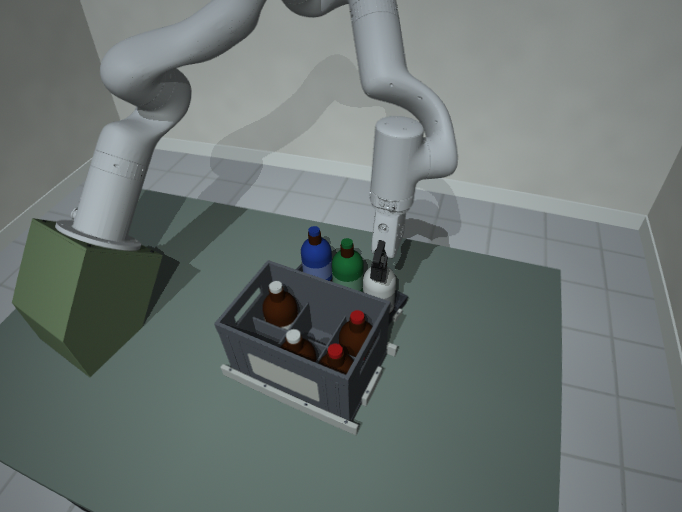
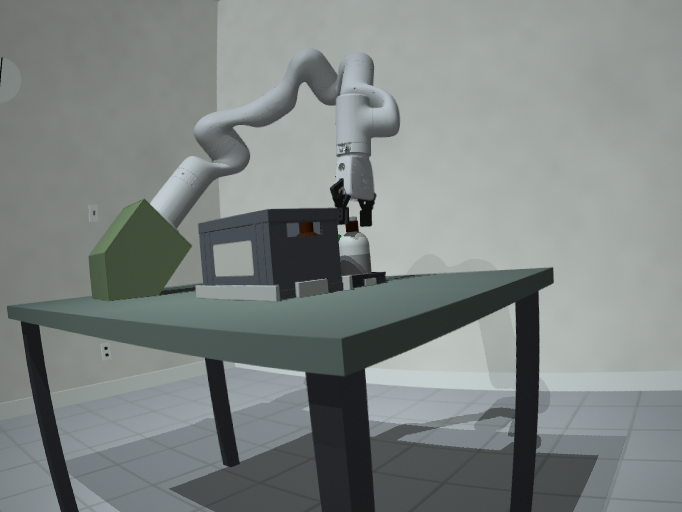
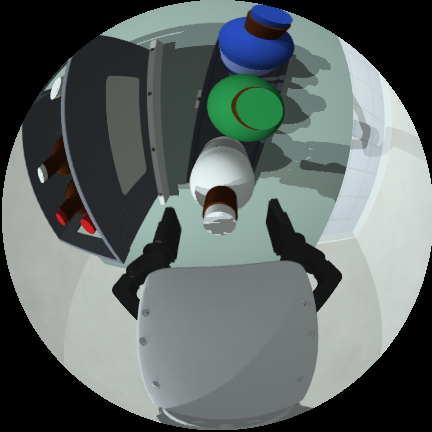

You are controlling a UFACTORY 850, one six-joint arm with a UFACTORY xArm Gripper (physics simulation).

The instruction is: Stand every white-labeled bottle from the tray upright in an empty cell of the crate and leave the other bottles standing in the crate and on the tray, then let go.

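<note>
The white-labeled bottle (image 1: pixel 379 287) (image 2: pixel 355 245) (image 3: pixel 222 172) stands upright at the near end of the dark tray (image 1: pixel 402 302) (image 2: pixel 377 276) (image 3: pixel 199 137). The green bottle (image 1: pixel 347 268) (image 3: pixel 240 112) and the blue bottle (image 1: pixel 316 254) (image 3: pixel 252 45) stand beside it on the tray. My gripper (image 1: pixel 379 268) (image 2: pixel 354 215) (image 3: pixel 221 213) is open, pointing down, with its fingers on either side of the white bottle's cap and neck, not pressed on them. The grey crate (image 1: pixel 236 352) (image 2: pixel 302 259) (image 3: pixel 90 125) holds upright brown bottles; its back middle cell looks empty. Its front left cell is largely hidden.
In the crate stand two white-capped bottles (image 1: pixel 279 309) (image 1: pixel 300 347) and two red-capped bottles (image 1: pixel 355 335) (image 1: pixel 335 360). Pale strips (image 1: pixel 286 397) (image 2: pixel 236 292) (image 3: pixel 156 120) lie along the crate's foot. The green pedestal (image 1: pixel 110 303) (image 2: pixel 137 259) carries the arm at the left.
</note>
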